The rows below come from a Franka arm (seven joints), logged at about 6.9 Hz.
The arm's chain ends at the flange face. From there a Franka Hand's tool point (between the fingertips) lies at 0.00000 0.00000 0.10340 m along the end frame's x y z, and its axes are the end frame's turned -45 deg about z.
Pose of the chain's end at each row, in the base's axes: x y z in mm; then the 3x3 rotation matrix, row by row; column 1 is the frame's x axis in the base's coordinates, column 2 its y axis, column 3 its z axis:
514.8 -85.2 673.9; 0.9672 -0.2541 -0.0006; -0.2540 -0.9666 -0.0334; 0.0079 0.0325 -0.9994
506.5 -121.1 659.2; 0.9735 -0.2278 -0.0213; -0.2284 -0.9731 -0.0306; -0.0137 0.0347 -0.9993
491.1 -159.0 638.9; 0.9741 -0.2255 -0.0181; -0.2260 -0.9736 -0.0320; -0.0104 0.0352 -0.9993
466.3 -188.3 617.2; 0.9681 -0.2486 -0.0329; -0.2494 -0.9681 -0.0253; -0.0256 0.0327 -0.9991
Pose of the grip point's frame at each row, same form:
514.7 -88.7 570.6; 0.8636 0.5042 -0.0006; 0.5039 -0.8631 -0.0334; -0.0174 0.0286 -0.9994
504.3 -124.3 555.9; 0.8494 0.5273 -0.0213; 0.5266 -0.8496 -0.0306; -0.0342 0.0148 -0.9993
489.2 -162.3 535.6; 0.8482 0.5293 -0.0181; 0.5286 -0.8482 -0.0320; -0.0322 0.0175 -0.9993
462.9 -190.9 513.9; 0.8603 0.5088 -0.0329; 0.5082 -0.8609 -0.0253; -0.0412 0.0050 -0.9991

